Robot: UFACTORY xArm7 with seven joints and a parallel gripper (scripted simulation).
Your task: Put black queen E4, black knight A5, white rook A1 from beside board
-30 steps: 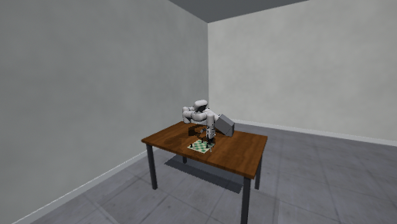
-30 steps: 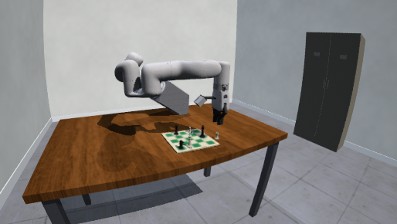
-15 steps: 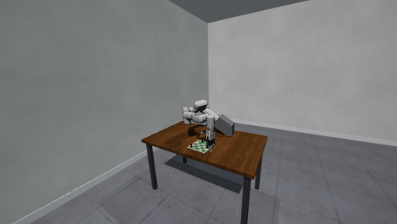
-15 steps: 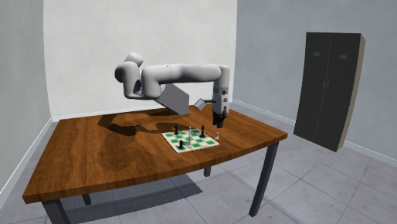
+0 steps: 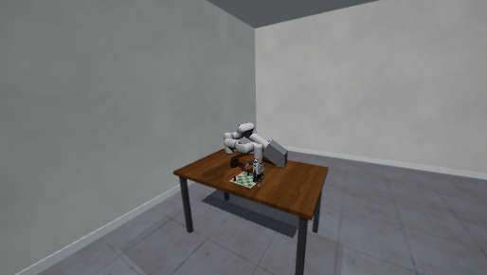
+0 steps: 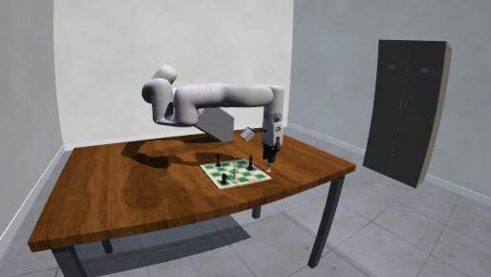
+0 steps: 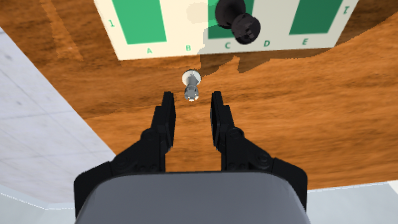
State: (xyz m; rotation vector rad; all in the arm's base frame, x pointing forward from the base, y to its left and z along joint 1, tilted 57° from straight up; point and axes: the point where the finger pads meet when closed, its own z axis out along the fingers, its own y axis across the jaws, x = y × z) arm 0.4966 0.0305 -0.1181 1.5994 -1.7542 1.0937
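The white rook is 50 mm below my hand. The rest, counted from my hand: cream board: 50 mm behind, 130 mm to the right, 60 mm below; black queen: 40 mm behind, 60 mm to the right, 30 mm below; short black piece: 130 mm behind, 160 mm to the right, 40 mm below.
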